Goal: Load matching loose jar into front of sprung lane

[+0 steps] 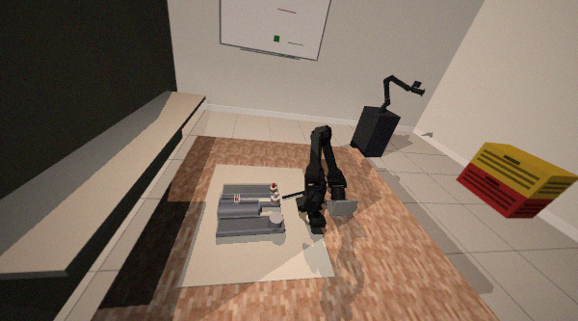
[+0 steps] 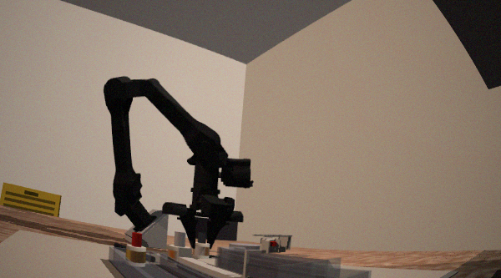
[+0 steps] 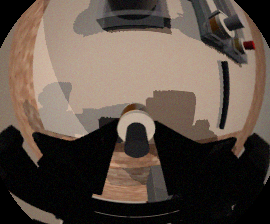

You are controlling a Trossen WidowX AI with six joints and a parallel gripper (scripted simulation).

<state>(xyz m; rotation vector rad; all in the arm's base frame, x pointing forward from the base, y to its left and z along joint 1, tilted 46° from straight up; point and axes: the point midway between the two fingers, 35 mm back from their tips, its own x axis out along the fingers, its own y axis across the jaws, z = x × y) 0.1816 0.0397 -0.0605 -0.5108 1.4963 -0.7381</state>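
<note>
Right now the grey cylinder is 160 mm ahead of my gripper tip and 10 mm to the right of it. From my gripper tip the other things lie so: red mark 320 mm ahead, 110 mm to the right, 50 mm above; then grey lane rack 290 mm ahead, 120 mm to the right.
</note>
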